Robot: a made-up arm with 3 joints. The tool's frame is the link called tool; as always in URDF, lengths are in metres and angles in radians. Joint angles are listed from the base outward. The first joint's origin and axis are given. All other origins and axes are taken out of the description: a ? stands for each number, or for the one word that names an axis. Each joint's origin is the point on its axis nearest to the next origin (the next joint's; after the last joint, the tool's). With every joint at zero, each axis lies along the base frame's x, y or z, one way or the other. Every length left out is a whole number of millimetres.
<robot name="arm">
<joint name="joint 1" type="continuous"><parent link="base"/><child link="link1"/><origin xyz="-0.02 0 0.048"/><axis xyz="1 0 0"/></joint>
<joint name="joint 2" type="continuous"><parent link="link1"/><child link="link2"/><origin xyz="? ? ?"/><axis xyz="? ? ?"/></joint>
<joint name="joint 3" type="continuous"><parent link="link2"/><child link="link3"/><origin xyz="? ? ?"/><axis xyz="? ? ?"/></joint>
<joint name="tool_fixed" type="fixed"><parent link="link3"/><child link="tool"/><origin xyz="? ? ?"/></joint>
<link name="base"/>
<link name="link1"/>
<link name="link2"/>
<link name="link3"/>
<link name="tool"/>
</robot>
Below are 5 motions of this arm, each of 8 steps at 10 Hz.
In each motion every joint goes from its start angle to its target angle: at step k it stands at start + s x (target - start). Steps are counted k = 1, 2, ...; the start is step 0. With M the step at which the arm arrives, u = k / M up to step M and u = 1 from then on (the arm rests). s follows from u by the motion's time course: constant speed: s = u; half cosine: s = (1 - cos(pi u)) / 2; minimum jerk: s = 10 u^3 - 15 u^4 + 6 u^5.
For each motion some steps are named. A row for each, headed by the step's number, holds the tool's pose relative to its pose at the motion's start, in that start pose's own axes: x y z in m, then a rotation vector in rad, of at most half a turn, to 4 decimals.
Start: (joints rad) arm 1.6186 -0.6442 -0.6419
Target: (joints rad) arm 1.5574 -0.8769 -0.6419
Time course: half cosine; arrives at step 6
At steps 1, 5, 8:
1: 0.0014 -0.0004 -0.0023 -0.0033 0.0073 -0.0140
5: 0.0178 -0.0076 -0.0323 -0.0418 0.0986 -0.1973
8: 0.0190 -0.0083 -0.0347 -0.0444 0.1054 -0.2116

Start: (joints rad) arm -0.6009 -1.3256 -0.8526
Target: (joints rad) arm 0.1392 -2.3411 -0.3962
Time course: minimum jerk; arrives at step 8
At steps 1, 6, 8:
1: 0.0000 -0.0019 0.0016 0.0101 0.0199 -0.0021
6: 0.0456 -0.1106 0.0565 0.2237 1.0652 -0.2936
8: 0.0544 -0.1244 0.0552 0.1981 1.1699 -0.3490

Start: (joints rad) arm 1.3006 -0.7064 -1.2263
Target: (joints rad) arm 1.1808 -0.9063 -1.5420
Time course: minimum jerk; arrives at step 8
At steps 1, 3, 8:
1: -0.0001 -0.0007 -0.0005 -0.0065 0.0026 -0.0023
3: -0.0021 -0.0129 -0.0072 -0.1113 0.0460 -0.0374
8: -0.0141 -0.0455 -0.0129 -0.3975 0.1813 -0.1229

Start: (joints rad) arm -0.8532 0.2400 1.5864
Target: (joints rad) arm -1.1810 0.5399 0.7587
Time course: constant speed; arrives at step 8
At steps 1, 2, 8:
1: -0.0166 -0.0611 -0.0058 -0.1431 0.0379 -0.0091
2: -0.0339 -0.1217 -0.0049 -0.2857 0.0769 -0.0158
8: -0.1344 -0.4321 0.1243 -1.1245 0.3390 0.0000

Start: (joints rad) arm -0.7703 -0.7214 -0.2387
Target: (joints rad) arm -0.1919 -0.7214 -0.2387
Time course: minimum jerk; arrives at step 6
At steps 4, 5, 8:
4: -0.0053 -0.0453 0.2119 0.3432 0.2933 0.0714
5: 0.0023 -0.0648 0.2553 0.4189 0.3580 0.0871
8: 0.0042 -0.0692 0.2639 0.4343 0.3712 0.0903

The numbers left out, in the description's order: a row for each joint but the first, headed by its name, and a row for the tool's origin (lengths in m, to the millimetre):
joint 2: xyz 0 0.394 0.117, axis 0 0 1
joint 3: xyz 0.089 0.216 0, axis 1 0 0
tool: xyz 0 0.011 -0.247

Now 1 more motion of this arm.
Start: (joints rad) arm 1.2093 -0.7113 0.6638
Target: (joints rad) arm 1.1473 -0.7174 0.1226
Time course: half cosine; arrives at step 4
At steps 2, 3, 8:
2: 0.0033 -0.0798 -0.0062 -0.2940 -0.0191 0.0076
3: 0.0062 -0.1336 0.0021 -0.5019 -0.0340 0.0099
8: 0.0074 -0.1546 0.0085 -0.5880 -0.0404 0.0101

